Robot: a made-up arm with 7 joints.
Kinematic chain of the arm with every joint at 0, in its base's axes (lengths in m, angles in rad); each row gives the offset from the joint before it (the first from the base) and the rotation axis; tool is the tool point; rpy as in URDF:
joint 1: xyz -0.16 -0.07 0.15 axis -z
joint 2: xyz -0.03 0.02 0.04 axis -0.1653 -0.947 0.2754
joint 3: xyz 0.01 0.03 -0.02 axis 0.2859 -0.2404 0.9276
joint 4: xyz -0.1 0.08 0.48 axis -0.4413 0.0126 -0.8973
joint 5: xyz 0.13 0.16 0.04 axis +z
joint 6: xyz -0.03 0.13 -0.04 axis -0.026 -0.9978 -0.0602
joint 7: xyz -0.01 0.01 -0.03 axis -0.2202 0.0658 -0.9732
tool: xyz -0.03 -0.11 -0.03 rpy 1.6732 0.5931 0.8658
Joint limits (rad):
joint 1: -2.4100..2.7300
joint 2: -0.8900..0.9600
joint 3: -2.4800..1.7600
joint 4: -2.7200..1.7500
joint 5: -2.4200..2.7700
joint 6: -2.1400..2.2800
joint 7: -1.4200..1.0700
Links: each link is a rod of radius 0.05 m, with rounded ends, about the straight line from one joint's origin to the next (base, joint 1, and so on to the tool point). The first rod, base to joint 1, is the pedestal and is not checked.
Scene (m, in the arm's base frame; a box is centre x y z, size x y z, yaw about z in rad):
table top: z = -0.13
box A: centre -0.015 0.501 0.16 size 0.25 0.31 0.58 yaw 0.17
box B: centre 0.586 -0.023 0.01 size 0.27 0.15 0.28 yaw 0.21
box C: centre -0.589 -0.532 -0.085 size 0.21 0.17 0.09 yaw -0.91
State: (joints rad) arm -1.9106 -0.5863 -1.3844 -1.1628 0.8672 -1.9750 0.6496
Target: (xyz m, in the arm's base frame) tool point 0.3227 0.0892 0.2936
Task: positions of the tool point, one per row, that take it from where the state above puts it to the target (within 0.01 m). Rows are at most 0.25 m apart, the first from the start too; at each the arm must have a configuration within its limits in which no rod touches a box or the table.
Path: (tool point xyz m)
1: -0.4818 0.4415 0.5078
2: -0.4048 0.4122 0.6044
3: -0.3412 0.3509 0.6915
4: -0.3012 0.2618 0.7629
5: -0.2920 0.1533 0.8121
6: -0.3165 0.0371 0.8331
7: -0.1332 0.1502 0.8077
8: 0.0460 0.2019 0.7192
9: 0.1885 0.1972 0.5906
10: 0.2805 0.1541 0.4442
11: 0.3227 0.0892 0.2936

